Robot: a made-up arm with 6 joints.
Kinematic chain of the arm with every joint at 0, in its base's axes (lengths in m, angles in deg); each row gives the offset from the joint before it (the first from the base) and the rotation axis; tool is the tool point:
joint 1: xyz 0 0 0.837 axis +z
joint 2: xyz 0.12 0 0 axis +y
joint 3: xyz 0 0 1.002 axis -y
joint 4: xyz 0 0 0.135 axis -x
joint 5: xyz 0.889 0 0 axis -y
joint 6: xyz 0.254 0 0 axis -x
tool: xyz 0 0 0
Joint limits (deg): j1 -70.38..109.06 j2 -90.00..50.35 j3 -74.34..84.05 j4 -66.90..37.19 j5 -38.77..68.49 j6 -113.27..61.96
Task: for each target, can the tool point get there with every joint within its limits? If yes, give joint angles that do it. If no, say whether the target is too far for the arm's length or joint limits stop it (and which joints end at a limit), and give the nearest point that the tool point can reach.
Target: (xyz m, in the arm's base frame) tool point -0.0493 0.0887 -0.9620
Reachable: no: joint limits stop it (at a limit: joint 1, joint 2) | nearest point -0.1774 0.5052 0.3795 | short by 1.411 m
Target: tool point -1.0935 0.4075 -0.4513
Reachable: no: joint limits stop it (at a limit: joint 1, joint 2, joint 4) | nearest point -0.4014 0.7155 0.3897 | short by 1.132 m
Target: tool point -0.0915 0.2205 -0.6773
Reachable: no: joint limits stop it (at a limit: joint 1, joint 2) | nearest point -0.1844 0.5254 0.3728 | short by 1.097 m
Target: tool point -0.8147 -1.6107 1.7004
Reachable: yes | joints 63.10 -78.29 59.64 -16.09 1.75 -45.19
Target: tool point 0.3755 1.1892 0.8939
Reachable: yes | joints 79.08 25.45 -38.88 -50.55 46.98 30.30
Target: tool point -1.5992 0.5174 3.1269
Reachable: no: too far | nearest point -1.1534 0.3732 2.5311 | short by 0.758 m
